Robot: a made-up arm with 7 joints.
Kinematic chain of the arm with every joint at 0, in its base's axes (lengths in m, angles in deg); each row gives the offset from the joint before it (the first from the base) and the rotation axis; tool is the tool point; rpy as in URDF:
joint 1: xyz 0 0 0.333 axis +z
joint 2: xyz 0 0 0 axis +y
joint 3: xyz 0 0 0.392 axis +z
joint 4: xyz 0.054 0 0 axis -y
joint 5: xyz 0.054 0 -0.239 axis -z
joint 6: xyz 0 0 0 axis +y
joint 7: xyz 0.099 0 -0.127 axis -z
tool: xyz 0 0 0 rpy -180 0 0
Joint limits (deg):
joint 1: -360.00..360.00
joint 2: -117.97..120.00
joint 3: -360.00..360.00
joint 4: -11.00..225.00
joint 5: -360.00..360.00
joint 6: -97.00..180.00
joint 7: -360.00..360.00
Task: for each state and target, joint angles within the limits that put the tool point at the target. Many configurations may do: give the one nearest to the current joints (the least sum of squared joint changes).
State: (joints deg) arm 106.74 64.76 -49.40 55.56 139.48 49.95 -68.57
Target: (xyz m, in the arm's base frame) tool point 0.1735 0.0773 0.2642
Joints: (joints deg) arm 98.02 65.22 -62.01 15.64 139.84 31.77 -68.57
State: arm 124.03 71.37 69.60 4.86 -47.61 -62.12 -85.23
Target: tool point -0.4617 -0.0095 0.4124
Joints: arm 133.51 71.88 69.72 35.84 -38.05 -59.42 -85.23
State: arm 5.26 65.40 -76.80 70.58 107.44 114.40 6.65
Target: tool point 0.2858 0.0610 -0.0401
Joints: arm 28.48 94.83 -39.32 57.51 97.72 117.01 6.65
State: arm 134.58 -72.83 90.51 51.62 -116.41 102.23 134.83
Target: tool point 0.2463 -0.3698 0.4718
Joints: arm 173.29 -89.33 91.70 47.86 -111.76 114.42 134.83
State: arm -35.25 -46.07 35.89 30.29 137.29 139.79 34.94
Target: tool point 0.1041 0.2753 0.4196
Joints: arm -48.31 -59.38 58.30 6.19 124.37 124.87 34.94
